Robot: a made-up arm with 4 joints.
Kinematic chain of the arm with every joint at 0, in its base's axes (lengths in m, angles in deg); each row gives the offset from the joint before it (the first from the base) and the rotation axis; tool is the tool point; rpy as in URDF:
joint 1: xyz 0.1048 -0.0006 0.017 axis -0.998 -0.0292 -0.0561
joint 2: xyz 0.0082 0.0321 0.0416 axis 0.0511 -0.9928 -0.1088
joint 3: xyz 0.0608 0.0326 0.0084 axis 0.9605 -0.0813 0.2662
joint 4: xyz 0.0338 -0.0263 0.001 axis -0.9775 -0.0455 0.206
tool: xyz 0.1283 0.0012 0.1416 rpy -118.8 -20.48 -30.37
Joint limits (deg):
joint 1: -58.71..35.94
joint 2: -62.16..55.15
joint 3: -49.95..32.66
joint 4: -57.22..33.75
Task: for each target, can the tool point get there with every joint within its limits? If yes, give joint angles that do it. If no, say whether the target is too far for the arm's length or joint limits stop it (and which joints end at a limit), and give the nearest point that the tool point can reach.
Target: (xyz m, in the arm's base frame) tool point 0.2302 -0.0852 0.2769
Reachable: yes | joints -8.85 26.90 -25.65 -40.51
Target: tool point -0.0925 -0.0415 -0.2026
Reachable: no: joint limits stop it (at a limit: joint 2, joint 3, joint 4) | nearest point 0.2313 -0.0289 -0.1659 | short by 0.326 m
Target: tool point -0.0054 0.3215 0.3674
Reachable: no: too far | nearest point 0.0967 0.2040 0.2614 | short by 0.188 m
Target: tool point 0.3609 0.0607 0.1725
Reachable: yes | joints -22.57 -12.70 -17.54 13.47
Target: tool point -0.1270 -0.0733 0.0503
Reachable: no: joint limits stop it (at a limit: joint 2, joint 3, joint 4) | nearest point 0.0861 -0.2446 0.1871 | short by 0.306 m
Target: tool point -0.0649 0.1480 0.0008
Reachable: no: joint limits stop it (at a limit: joint 1, joint 2, joint 3, joint 4) | nearest point 0.1036 0.2215 0.2254 | short by 0.290 m
